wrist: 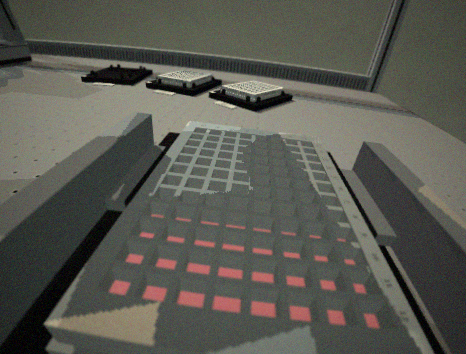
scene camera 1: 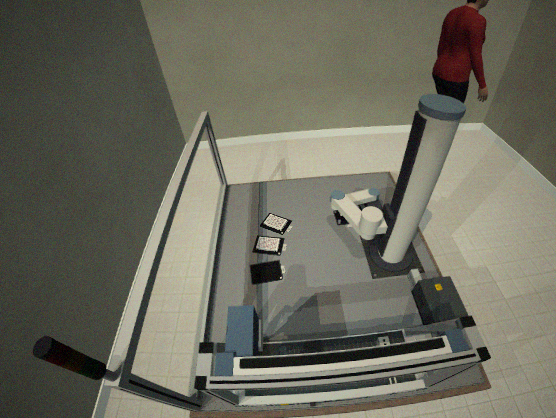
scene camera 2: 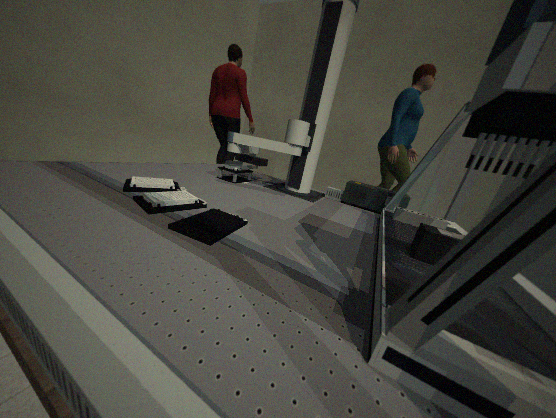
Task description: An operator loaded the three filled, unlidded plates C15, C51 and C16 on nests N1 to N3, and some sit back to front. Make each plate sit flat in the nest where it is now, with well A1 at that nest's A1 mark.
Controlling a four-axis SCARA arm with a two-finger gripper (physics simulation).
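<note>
My gripper is shut on a white plate with red-filled wells. This plate is level, low over a black stand near the arm's base; I cannot tell whether they touch. Small numbers run along its right edge in the wrist view, 12 at the near end. A second plate sits on the middle nest. A third plate sits on an end nest. The other end nest is bare. Plate names are unreadable.
The arm's column rises beside the stand. A dark box stands by the column's base. A blue box stands near the framed panel. A person in red and one in blue are beyond the table.
</note>
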